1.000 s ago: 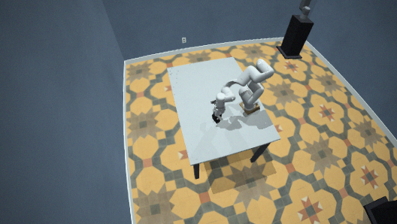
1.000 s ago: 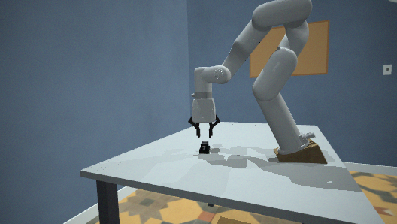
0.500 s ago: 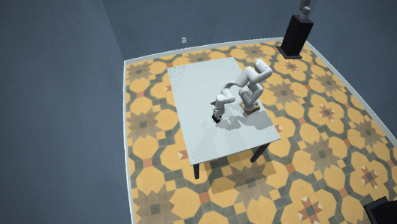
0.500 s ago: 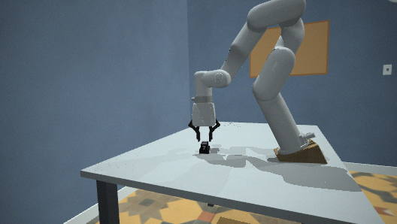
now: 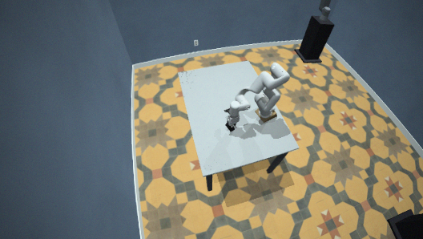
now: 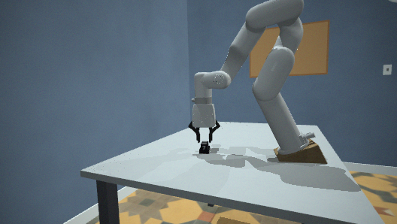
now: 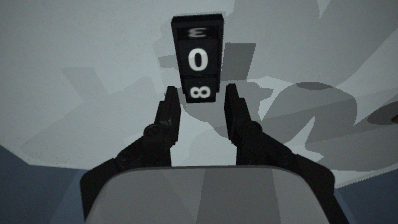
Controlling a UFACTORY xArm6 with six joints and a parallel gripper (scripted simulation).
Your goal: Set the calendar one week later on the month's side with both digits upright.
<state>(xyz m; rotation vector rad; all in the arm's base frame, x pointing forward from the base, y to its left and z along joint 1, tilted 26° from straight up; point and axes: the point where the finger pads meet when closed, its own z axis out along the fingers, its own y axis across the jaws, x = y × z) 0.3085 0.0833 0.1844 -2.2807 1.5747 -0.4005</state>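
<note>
My gripper is now 1 cm short of the black calendar tray, 2 cm to the left of it and 6 cm above it.
</note>
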